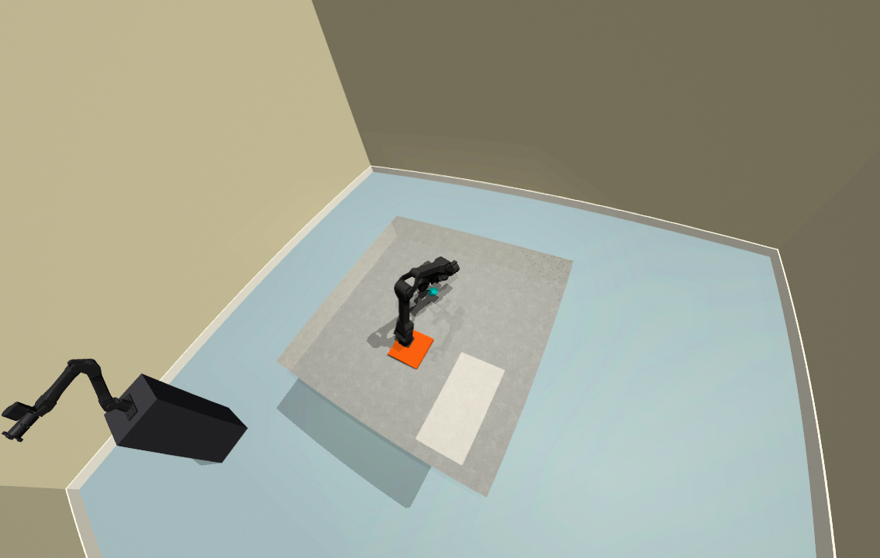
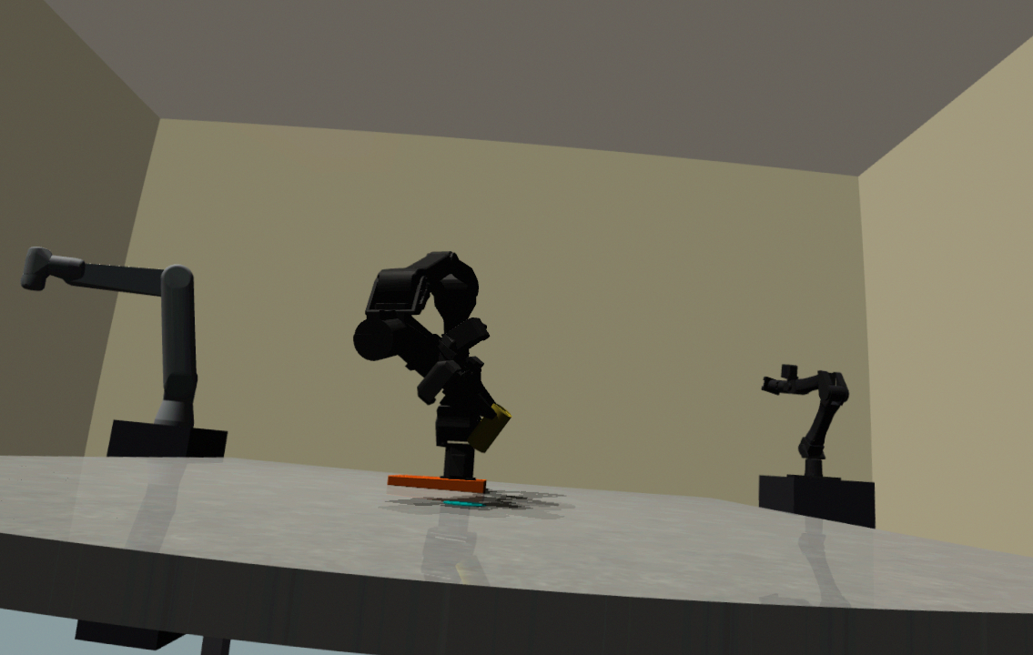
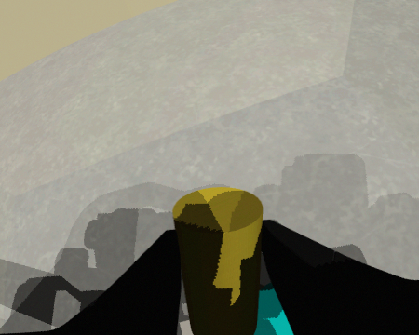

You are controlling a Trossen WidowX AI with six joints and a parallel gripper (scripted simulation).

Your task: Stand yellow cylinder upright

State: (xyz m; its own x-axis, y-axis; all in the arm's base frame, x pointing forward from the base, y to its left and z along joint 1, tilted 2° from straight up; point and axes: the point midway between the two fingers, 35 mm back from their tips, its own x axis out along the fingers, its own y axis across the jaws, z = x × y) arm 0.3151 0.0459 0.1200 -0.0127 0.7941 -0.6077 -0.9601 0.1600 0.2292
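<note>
Right now my gripper tip is 13 cm above the cyan circle, 3 cm to the left of it and 2 cm short of it. Round my gripper tip: yellow tall cylinder: 2 cm below, 1 cm to the right, 1 cm behind.
</note>
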